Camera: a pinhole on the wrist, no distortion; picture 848 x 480 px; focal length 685.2 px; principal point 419.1 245.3 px. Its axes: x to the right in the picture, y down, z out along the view. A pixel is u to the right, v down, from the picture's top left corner.
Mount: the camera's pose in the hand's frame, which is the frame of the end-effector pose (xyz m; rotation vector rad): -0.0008 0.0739 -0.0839 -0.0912 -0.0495 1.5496
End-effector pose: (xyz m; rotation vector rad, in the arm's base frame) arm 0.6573 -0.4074 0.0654 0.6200 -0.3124 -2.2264
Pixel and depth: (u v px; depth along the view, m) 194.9 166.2 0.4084
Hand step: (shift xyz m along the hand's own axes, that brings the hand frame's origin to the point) 0.0068 -0.0493 0.3304
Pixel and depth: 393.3 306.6 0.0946
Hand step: -0.0178 0.0731 0.0096
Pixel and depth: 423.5 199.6 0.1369
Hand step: -0.0039 0.0784 0.0532
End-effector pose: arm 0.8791 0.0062 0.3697 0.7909 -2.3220 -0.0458
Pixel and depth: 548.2 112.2 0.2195
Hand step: 0.0229 0.1205 0.1374
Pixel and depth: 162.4 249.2 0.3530
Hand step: -0.0372 -0.0485 0.2708
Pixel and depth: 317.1 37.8 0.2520
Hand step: 0.0519 0.0419 0.1748
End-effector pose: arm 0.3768 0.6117 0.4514 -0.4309 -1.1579 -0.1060
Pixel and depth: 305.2 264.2 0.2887
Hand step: -0.0356 0.0340 0.2041
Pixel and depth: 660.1 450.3 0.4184
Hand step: -0.1598 0.2348 0.3176
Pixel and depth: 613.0 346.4 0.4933
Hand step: -0.1144 0.2283 0.3971
